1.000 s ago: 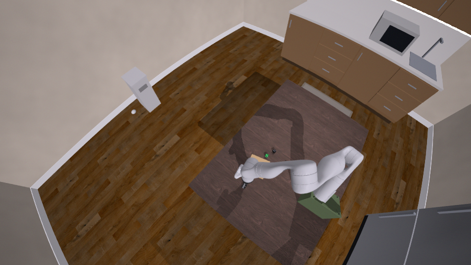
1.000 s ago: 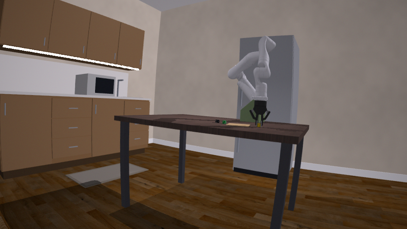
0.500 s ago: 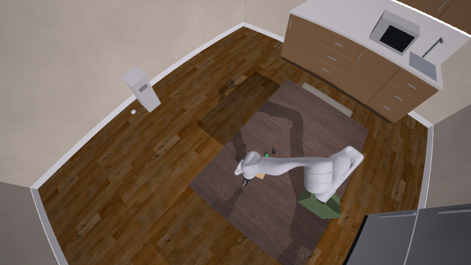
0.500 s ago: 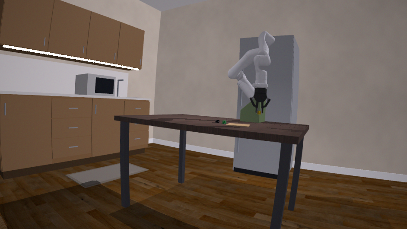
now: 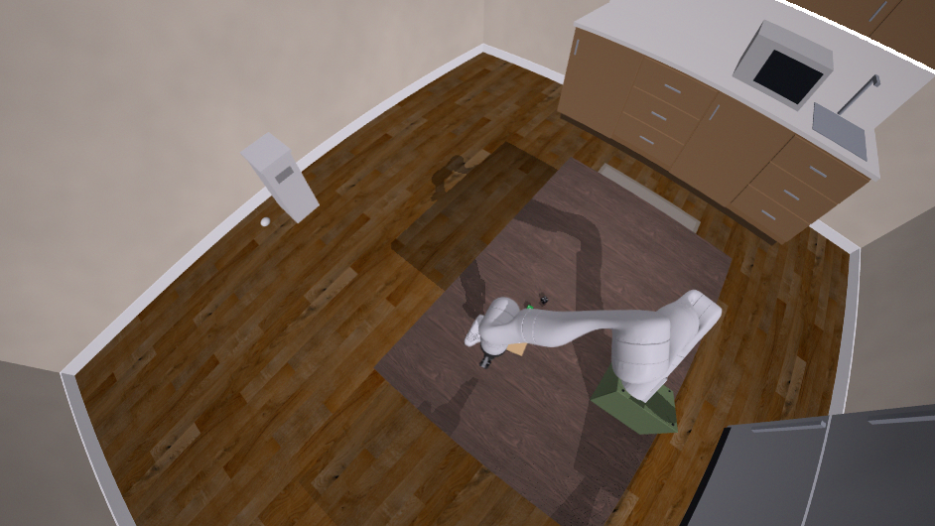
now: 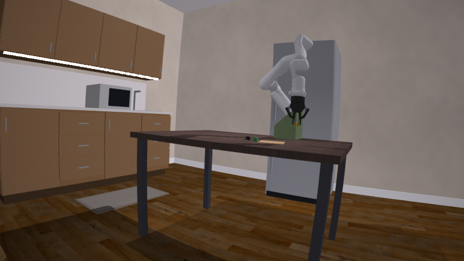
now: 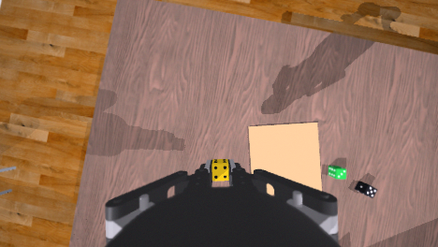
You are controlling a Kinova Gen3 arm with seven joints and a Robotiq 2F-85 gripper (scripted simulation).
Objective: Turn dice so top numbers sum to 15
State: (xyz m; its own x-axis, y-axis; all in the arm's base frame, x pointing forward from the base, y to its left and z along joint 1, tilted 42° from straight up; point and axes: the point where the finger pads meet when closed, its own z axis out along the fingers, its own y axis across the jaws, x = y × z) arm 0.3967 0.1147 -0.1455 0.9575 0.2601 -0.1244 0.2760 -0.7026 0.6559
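The tan mat lies 13 cm to the right of my hand, 12 cm below it and 2 cm ahead of it. The rest, counted from my hand: black die 30 cm to the right, 11 cm below; yellow die 1 cm below; green die 23 cm to the right, 11 cm below, 2 cm ahead.
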